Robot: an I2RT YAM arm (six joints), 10 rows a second.
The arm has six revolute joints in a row. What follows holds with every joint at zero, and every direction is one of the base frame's. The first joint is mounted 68 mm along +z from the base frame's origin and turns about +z. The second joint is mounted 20 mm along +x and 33.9 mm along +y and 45.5 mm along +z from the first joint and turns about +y. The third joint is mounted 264 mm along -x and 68.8 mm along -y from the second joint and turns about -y. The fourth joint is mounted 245 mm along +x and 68.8 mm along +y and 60 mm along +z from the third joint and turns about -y. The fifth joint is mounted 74 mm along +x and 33.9 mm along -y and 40.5 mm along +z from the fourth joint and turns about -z. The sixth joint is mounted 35.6 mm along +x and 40.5 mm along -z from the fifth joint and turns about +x. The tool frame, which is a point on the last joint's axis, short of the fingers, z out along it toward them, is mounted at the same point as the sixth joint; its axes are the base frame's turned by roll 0, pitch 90 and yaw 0 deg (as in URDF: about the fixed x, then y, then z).
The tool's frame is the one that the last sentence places.
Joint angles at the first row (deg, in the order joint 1, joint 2, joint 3, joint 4, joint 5, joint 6):
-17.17, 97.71, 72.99, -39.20, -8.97, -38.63
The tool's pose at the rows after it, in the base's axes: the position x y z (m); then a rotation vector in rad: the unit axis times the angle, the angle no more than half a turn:
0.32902 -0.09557 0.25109 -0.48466 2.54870 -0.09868
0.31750 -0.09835 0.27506 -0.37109 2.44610 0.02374
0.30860 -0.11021 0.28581 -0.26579 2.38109 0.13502
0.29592 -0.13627 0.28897 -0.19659 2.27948 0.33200
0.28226 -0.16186 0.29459 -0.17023 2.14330 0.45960
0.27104 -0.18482 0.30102 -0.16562 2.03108 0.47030
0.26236 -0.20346 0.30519 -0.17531 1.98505 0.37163
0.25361 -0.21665 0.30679 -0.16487 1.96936 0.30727
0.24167 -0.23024 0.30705 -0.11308 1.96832 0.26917
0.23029 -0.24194 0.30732 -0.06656 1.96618 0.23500
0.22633 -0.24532 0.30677 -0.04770 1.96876 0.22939
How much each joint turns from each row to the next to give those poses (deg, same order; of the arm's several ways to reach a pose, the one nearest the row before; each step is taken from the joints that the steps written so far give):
-0.11, -3.82, 0.00, 0.02, -1.49, 2.62
-1.79, -4.07, 0.00, 0.53, -7.17, 5.20
-3.13, -1.66, 0.00, 0.54, -6.47, 3.98
-6.29, 0.02, 0.00, 0.05, -12.83, 1.14
-6.05, 0.00, 0.00, 1.59, -11.73, -0.07
-4.88, 0.00, 0.00, 3.61, -6.80, -0.19
-3.47, 0.00, 0.00, 3.50, -0.55, -1.93
-2.69, 0.00, 0.00, 1.35, 0.00, -1.35
-3.11, 0.00, 0.00, 0.22, 0.00, 0.02
-2.79, 0.00, 0.00, 0.22, -0.02, 0.04
-0.90, 0.02, -0.02, -0.27, 0.00, 0.02

